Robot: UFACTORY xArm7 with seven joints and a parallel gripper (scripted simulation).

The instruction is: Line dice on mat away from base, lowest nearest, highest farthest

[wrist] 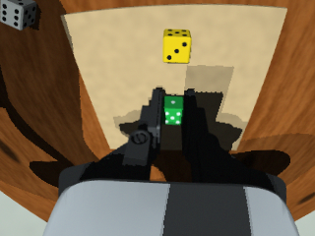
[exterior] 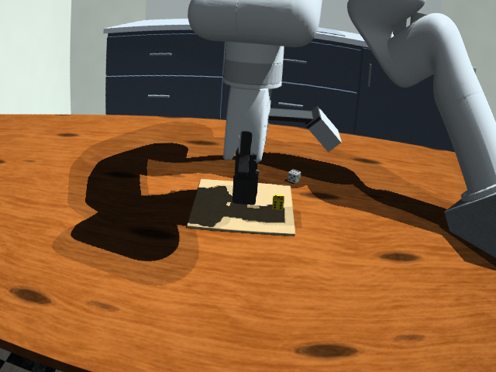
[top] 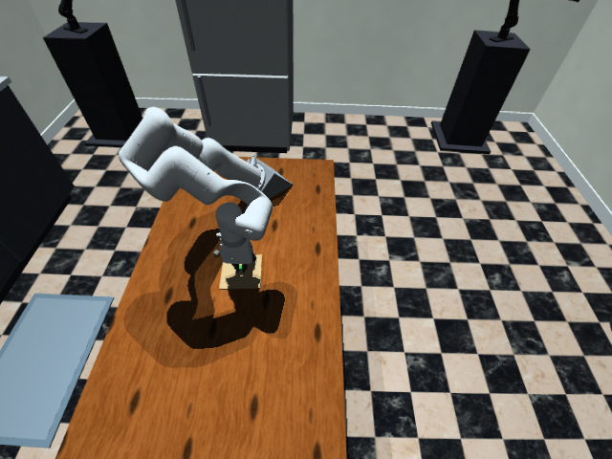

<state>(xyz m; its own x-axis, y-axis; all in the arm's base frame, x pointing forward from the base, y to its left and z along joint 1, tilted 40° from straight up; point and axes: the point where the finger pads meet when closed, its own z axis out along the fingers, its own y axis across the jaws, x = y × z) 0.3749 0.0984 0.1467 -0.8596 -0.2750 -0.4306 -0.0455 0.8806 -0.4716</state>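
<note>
Now: hand 10 mm above the green die. From my hand the other things lie so: yellow die 50 mm behind, 20 mm below; white die 70 mm behind, 100 mm to the right, 20 mm below; tan mat 30 mm below.
</note>
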